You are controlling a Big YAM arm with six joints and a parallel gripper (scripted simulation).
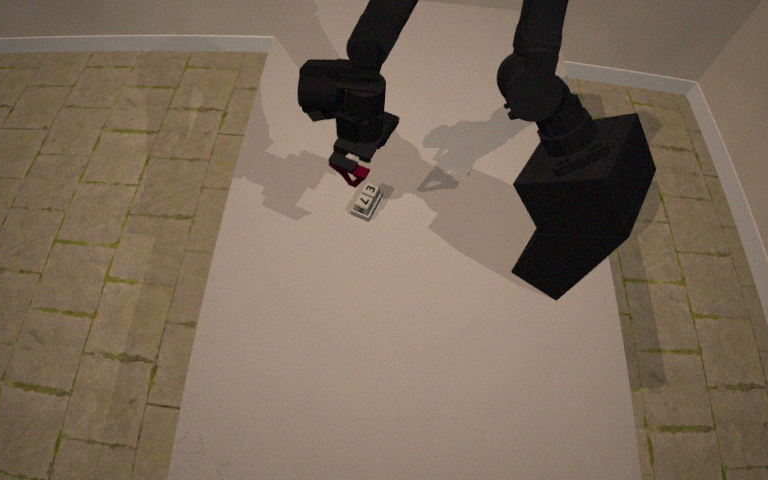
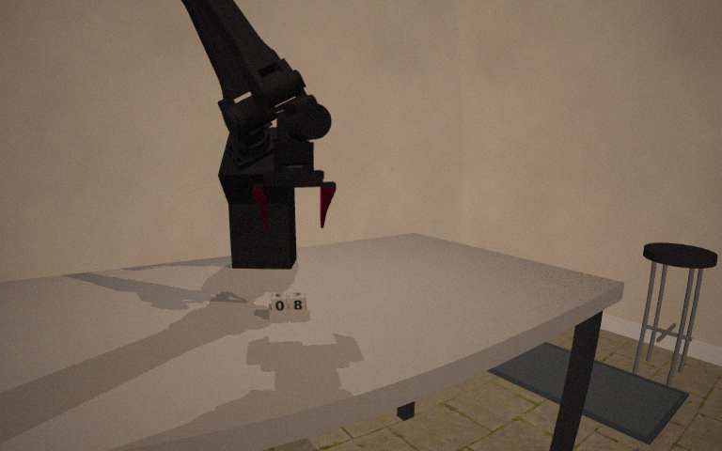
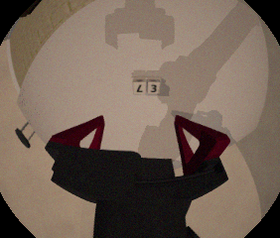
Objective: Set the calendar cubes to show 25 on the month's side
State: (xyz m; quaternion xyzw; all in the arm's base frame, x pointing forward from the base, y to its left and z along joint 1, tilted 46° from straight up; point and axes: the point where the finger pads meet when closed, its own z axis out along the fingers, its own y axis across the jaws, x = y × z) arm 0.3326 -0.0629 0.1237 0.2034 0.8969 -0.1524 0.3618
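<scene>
The pale tray is 160 mm below my hand, 10 mm to the right of it and 10 mm behind it.
</scene>
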